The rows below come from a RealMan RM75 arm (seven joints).
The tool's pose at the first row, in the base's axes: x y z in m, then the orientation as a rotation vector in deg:
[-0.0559 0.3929 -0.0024 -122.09 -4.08 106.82]
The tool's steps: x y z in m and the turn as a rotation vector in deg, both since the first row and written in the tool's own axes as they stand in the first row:
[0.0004 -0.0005 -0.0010 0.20 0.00 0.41]
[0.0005 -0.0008 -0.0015 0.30 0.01 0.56]
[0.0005 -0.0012 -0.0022 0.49 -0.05 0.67]
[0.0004 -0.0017 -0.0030 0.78 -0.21 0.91]
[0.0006 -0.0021 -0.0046 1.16 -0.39 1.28]
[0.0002 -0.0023 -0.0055 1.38 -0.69 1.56]
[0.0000 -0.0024 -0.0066 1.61 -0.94 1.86]
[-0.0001 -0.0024 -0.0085 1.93 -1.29 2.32]
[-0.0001 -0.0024 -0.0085 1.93 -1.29 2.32]
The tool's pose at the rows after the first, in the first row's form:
[-0.0548 0.3933 -0.0025 -122.13 -3.46 106.98]
[-0.0542 0.3935 -0.0025 -122.13 -3.20 107.02]
[-0.0535 0.3937 -0.0023 -122.00 -2.92 107.07]
[-0.0526 0.3940 -0.0020 -121.76 -2.43 107.28]
[-0.0510 0.3941 -0.0019 -121.49 -1.72 107.54]
[-0.0501 0.3941 -0.0014 -121.18 -1.28 107.93]
[-0.0491 0.3939 -0.0011 -120.92 -0.80 108.28]
[-0.0472 0.3935 -0.0008 -120.56 -0.09 108.79]
[-0.0472 0.3935 -0.0008 -120.56 -0.09 108.79]

